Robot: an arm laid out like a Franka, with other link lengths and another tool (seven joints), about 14 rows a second.
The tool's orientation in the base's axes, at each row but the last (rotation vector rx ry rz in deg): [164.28 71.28 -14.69]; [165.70 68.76 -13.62]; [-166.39 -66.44 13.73]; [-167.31 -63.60 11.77]
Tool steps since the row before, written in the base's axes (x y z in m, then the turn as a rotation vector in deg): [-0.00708 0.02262 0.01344 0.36 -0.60 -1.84]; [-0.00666 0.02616 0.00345 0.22 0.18 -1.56]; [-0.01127 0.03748 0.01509 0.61 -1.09 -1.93]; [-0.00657 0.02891 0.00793 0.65 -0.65 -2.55]
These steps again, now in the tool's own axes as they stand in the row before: [0.00960 -0.02144 -0.01380 0.09 0.78 1.80]; [0.01329 -0.02340 -0.00403 0.50 0.12 1.50]; [0.01552 -0.03587 -0.01523 -0.04 1.33 1.88]; [0.01334 -0.02643 -0.00808 0.35 1.06 2.47]
